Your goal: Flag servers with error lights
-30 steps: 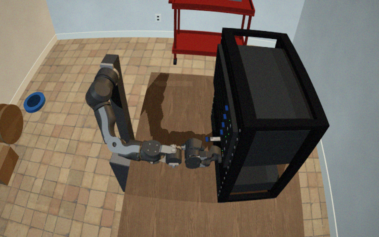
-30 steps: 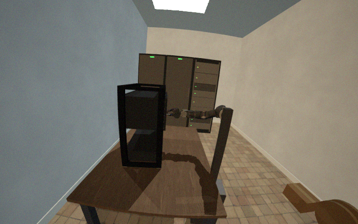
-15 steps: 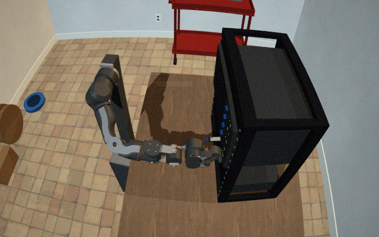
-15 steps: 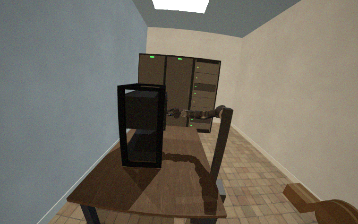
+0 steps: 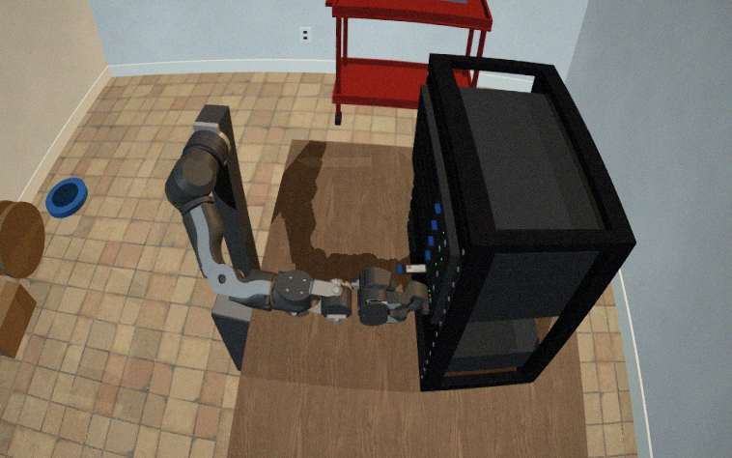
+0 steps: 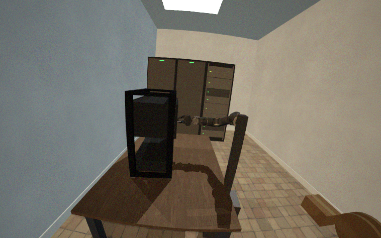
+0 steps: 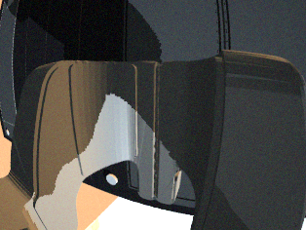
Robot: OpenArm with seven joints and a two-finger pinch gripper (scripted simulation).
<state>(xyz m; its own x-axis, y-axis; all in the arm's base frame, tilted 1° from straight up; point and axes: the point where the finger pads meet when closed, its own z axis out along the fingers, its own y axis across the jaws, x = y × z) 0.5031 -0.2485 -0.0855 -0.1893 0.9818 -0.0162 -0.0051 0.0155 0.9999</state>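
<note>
My gripper is now 10 mm short of the grey locate button. Round my hand: information tag: 20 mm behind, 70 mm to the left.
</note>
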